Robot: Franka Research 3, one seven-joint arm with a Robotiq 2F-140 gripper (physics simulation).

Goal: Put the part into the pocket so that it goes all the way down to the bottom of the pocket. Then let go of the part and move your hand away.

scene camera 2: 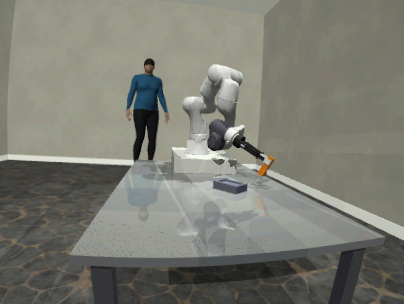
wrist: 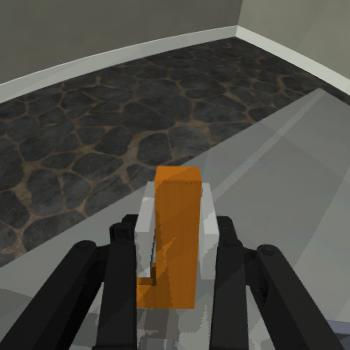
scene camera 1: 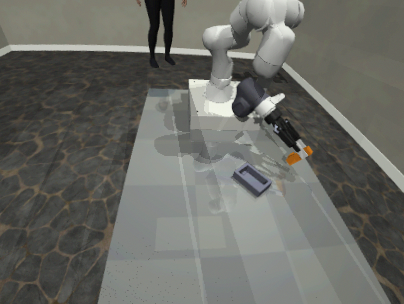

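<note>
The orange part (scene camera 1: 294,158) (scene camera 2: 266,166) (wrist: 177,240) is held tilted above the right side of the table, apart from the pocket block. In the wrist view it is a long bar with a short foot at its lower left. My gripper (scene camera 1: 303,149) (scene camera 2: 266,160) (wrist: 177,200) is shut on it, with a light pad on each side, and leans outward and down to the right. The dark blue-grey block with the pocket (scene camera 1: 259,189) (scene camera 2: 229,186) lies on the table, to the left of the part in both scene views. Its pocket faces up. A small corner of the block (wrist: 340,327) shows at the wrist view's right edge.
The grey, reflective table (scene camera 1: 190,275) (scene camera 2: 165,245) carries the arm's white base block (scene camera 1: 215,122) (scene camera 2: 200,166) at its far end. The table's right edge runs close to the held part. A person (scene camera 1: 161,30) (scene camera 2: 148,95) stands behind the table. A wall rises at the right.
</note>
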